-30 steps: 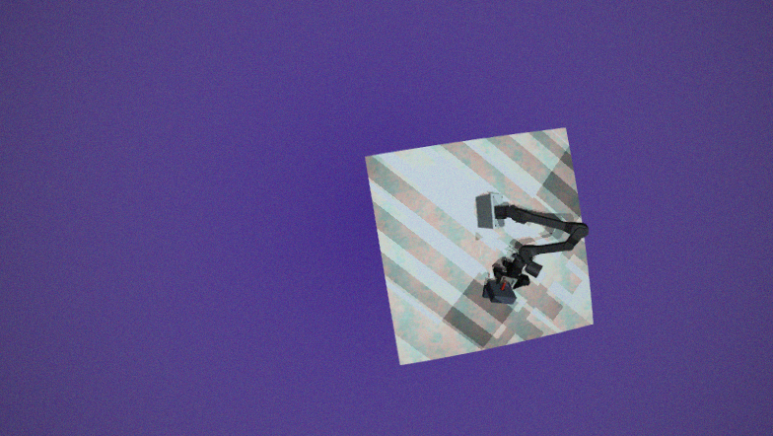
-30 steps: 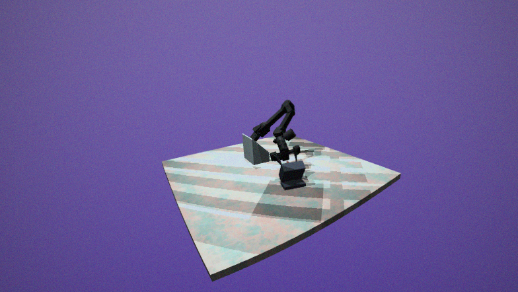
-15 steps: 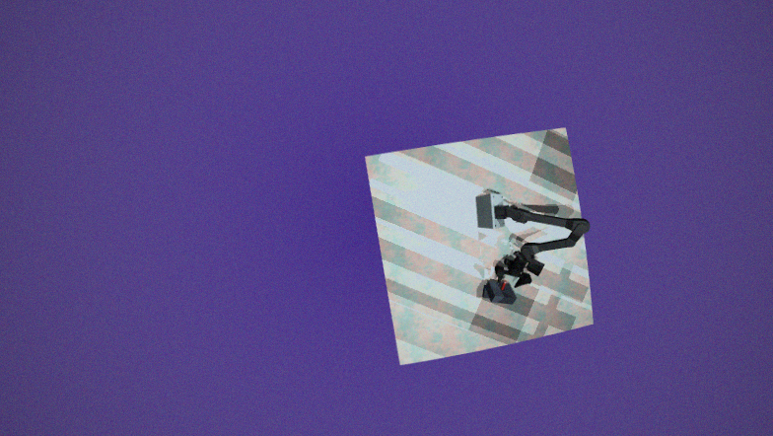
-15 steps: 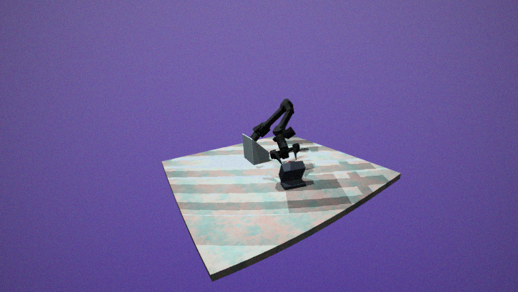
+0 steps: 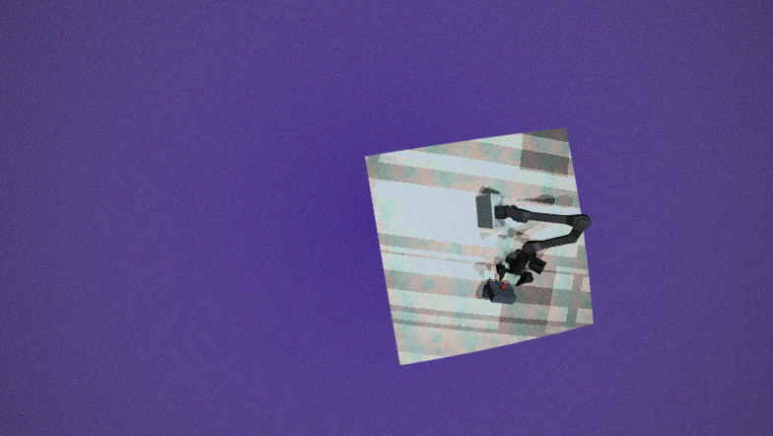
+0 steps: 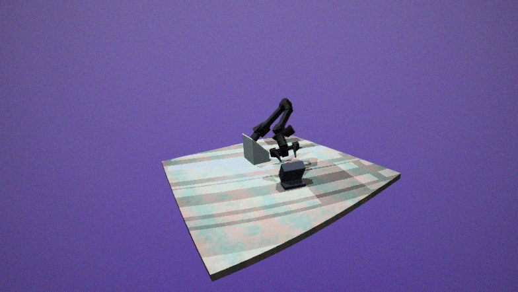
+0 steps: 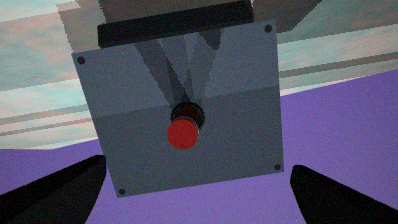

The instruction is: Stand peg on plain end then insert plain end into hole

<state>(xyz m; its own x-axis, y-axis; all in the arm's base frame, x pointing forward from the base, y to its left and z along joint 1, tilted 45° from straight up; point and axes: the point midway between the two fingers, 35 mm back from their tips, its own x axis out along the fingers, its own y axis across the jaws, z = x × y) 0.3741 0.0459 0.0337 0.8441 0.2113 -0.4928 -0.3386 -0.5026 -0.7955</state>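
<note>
The red peg lies 1 cm ahead of my gripper tip, 1 cm to the right of it and 2 cm below it. The rest, counted from my gripper tip: sloped grey panel (6 cm ahead, 2 cm to the right, 5 cm below).
</note>
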